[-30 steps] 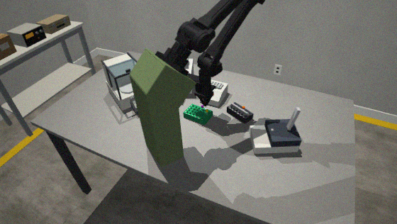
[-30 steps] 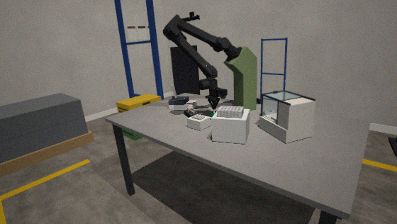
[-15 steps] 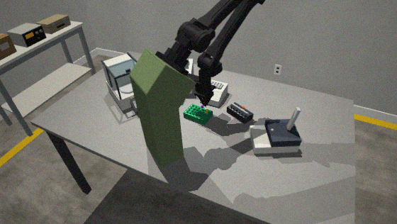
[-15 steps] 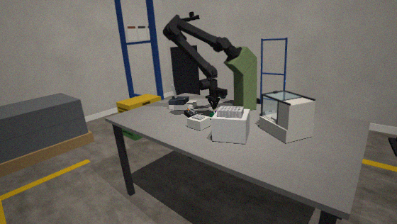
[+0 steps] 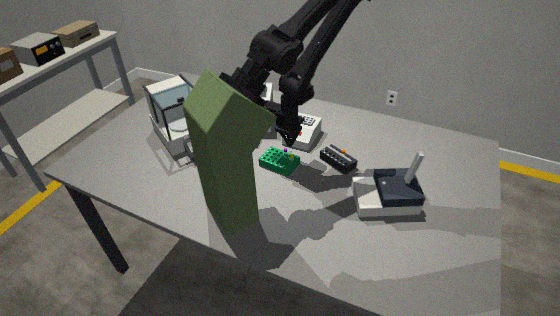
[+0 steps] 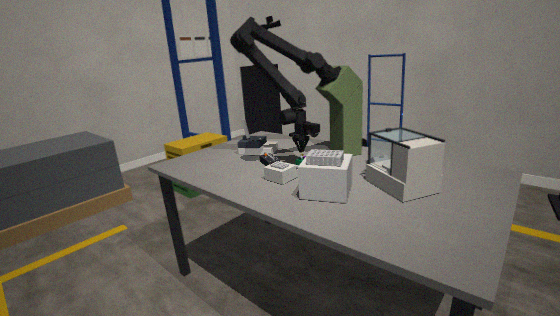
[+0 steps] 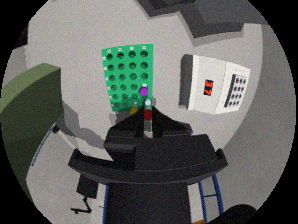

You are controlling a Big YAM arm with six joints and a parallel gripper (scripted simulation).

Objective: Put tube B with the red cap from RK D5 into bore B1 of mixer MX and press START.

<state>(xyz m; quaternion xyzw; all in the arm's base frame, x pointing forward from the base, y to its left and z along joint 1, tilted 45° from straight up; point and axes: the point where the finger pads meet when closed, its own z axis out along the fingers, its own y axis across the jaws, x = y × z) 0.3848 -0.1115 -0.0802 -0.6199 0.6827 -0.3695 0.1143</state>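
The purple-capped tube lies 50 mm below my hand and 20 mm to the left of it. Round my hand: green rack RK: 70 mm below, 40 mm to the left, 30 mm behind; dry block DB: 160 mm ahead, 50 mm below, 10 mm to the right; tube B: 20 mm below.
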